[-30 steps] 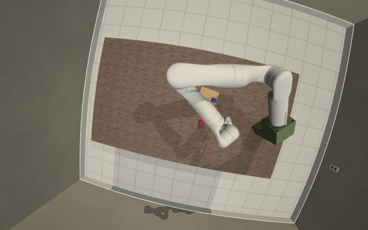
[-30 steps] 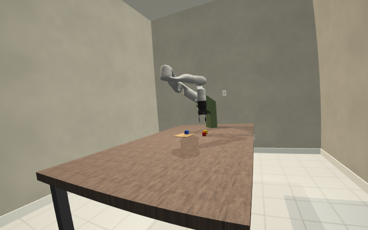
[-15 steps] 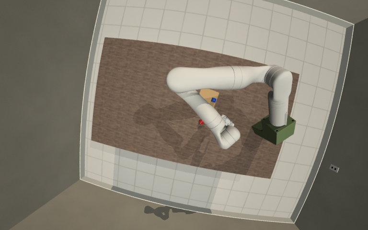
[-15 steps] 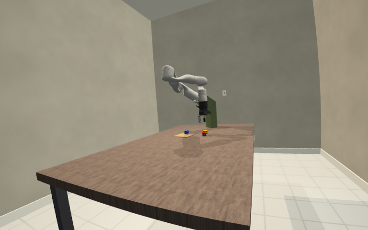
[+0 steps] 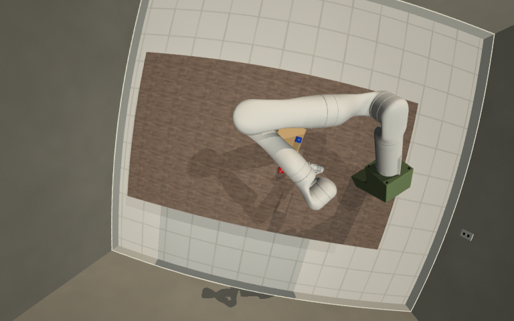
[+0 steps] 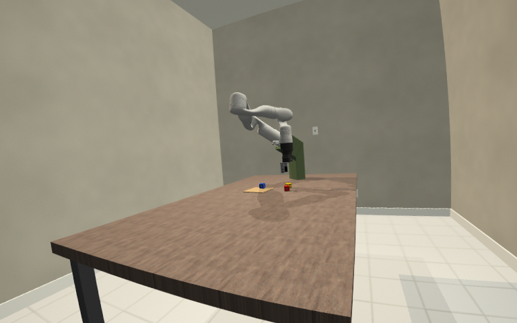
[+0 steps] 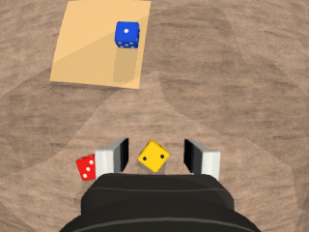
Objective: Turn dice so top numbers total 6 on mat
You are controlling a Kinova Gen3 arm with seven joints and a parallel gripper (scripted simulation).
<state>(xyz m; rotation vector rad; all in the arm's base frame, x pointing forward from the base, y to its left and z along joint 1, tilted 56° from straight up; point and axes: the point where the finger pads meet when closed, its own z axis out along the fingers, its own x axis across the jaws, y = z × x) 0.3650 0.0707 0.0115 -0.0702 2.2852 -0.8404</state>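
The yellow die lies 10 mm ahead of my hand, 20 mm to the left of it and 100 mm below it. From my hand the other things lie so: blue die: 10 mm ahead, 150 mm to the right, 100 mm below; then tan mat: 50 mm ahead, 160 mm to the right, 110 mm below; then red die: 100 mm ahead, 20 mm to the left, 100 mm below.
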